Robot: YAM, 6 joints.
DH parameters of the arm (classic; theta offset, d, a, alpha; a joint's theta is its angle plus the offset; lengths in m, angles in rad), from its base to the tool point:
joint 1: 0 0.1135 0.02 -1.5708
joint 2: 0 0 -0.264 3.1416
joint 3: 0.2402 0 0.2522 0
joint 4: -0.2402 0 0.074 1.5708
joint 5: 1.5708 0 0 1.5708
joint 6: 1.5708 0.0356 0 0
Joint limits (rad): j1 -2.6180..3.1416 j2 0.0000..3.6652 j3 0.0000..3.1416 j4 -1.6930..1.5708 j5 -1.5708..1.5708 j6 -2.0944..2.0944
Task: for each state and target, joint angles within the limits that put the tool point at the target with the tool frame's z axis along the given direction. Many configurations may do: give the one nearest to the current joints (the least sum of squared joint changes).
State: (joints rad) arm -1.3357 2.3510 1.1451 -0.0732 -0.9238 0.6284
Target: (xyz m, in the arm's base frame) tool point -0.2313 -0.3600 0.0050 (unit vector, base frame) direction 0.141 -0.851 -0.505
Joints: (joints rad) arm -2.1927 2.4261 1.1539 0.5804 -0.6569 0.6284
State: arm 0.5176 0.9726 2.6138 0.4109 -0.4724 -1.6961
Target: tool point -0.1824 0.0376 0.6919 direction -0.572 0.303 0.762
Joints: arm -0.1640 1.1817 2.6622 0.7684 -0.2071 -1.6961
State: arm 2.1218 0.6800 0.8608 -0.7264 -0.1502 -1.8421
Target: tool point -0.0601 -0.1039 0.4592 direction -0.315 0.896 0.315
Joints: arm 1.2251 0.2080 1.4355 -0.8232 -0.6430 -1.8421
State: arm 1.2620 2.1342 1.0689 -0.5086 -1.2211 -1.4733
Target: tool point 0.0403 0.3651 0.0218 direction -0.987 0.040 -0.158
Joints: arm 1.3663 2.5775 1.5680 -1.3570 -1.3432 -1.4733
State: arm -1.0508 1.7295 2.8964 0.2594 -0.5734 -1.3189
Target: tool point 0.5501 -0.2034 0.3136 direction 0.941 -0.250 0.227
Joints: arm -0.3601 2.4785 2.2884 0.4203 -0.0978 -1.3189
